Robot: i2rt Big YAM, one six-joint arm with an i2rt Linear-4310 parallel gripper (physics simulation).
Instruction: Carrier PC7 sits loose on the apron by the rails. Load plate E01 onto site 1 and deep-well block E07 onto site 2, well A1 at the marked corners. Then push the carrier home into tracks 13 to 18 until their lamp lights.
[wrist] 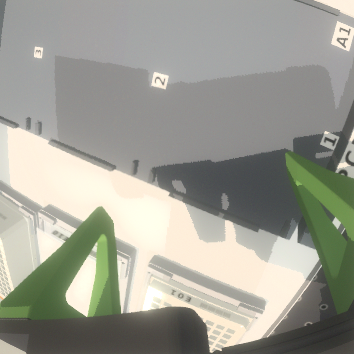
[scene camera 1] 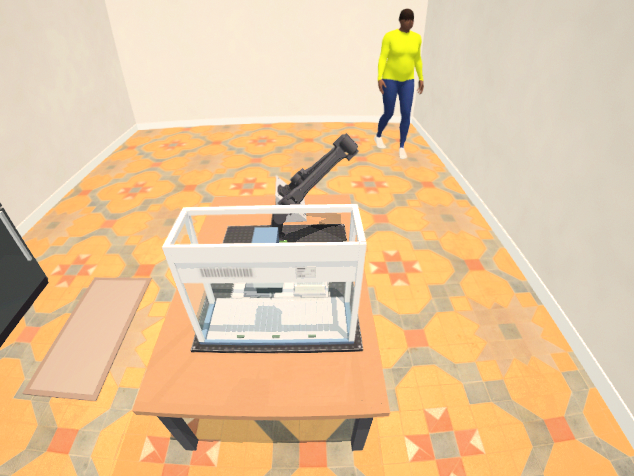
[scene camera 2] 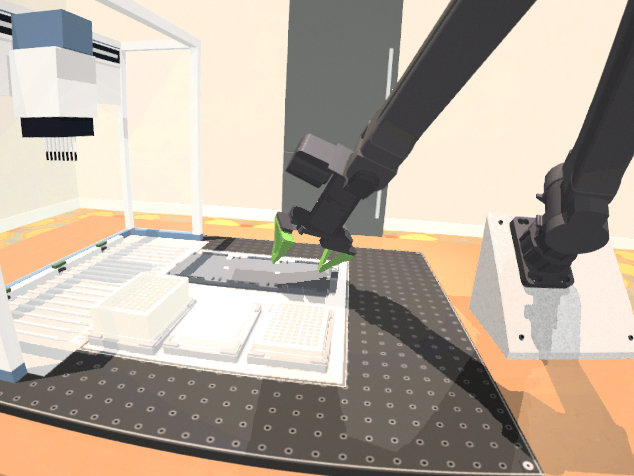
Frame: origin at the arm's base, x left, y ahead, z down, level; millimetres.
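Seen in the pictures: gripper, fingertip midpoint: (wrist: 193, 188) (scene camera 2: 296, 266); arm's base at its link origin: (scene camera 2: 538, 253).
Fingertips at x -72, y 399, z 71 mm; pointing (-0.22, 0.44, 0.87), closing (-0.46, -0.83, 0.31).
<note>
Pixels of each thing's middle, then the offset from my fingertips to it. "pt": a spot on its surface instead.
- grey carrier PC7 at the middle of its body: (wrist: 91, 64) (scene camera 2: 254, 268) dx -46, dy +86, dz +29 mm
- A1 at a spot on its surface: (wrist: 342, 36) pt dx -90, dy -54, dz +33 mm
- Load plate E01 at the middle of its body: (wrist: 181, 338) (scene camera 2: 296, 327) dx +168, dy -13, dz +25 mm
- tall deep-well block at the middle of its body: (scene camera 2: 145, 304) (scene camera 1: 309, 282) dx +163, dy +206, dz +11 mm
- white low labware piece at a spot on its surface: (scene camera 2: 215, 325) pt dx +191, dy +93, dz +18 mm
- pipetting head at the middle of its body: (scene camera 2: 55, 85) dx +18, dy +427, dz -304 mm
The grey carrier PC7 (scene camera 2: 215, 267) (wrist: 100, 30) lies bare on the white apron (scene camera 2: 215, 293), one end towards the rails (scene camera 2: 56, 302). Its marks 1 (wrist: 329, 140), 2 (wrist: 159, 80), 3 (wrist: 38, 52) and A1 (wrist: 342, 36) show in the wrist view. Load plate E01 (scene camera 2: 296, 325) (wrist: 212, 320) sits in the holder nearest the arm base. A tall deep-well block (scene camera 2: 143, 302) (wrist: 12, 232) sits in the holder nearest the rails; its label is not readable. My gripper (scene camera 2: 297, 266) (wrist: 193, 188) is open and empty, above the carrier's end away from the rails; the exact height is unclear.
A white low labware piece (scene camera 2: 215, 325) sits in the middle holder. A white frame (scene camera 1: 266, 252) (scene camera 2: 196, 138) stands around the rails, with a pipetting head (scene camera 2: 56, 81) hanging inside. Small dark green lamps (scene camera 1: 276, 336) (scene camera 2: 58, 264) line the rails' far end. A person (scene camera 1: 400, 56) stands beyond the table.
</note>
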